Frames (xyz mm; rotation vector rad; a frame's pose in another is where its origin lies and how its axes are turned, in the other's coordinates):
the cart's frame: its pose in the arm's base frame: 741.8 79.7 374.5 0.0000 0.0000 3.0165
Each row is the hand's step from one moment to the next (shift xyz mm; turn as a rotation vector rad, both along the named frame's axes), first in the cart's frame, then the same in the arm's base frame.
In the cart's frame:
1: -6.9 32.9 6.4 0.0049 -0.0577 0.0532
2: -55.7 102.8 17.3 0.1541 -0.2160 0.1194
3: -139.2 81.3 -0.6 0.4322 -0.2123 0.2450
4: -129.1 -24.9 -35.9 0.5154 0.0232 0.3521
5: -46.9 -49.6 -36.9 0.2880 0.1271 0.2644
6: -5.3 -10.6 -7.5 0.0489 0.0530 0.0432
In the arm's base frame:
1: 2.7 -33.5 6.4 0.0023 0.0579 0.0532
2: 42.4 -108.9 17.3 -0.1259 0.2335 0.1194
3: 128.0 -98.0 -0.6 -0.4023 0.2646 0.2450
4: 131.2 8.6 -35.9 -0.5143 0.0413 0.3521
5: 52.7 43.4 -36.9 -0.3016 -0.0902 0.2644
6: 6.6 9.9 -7.5 -0.0551 -0.0465 0.0432

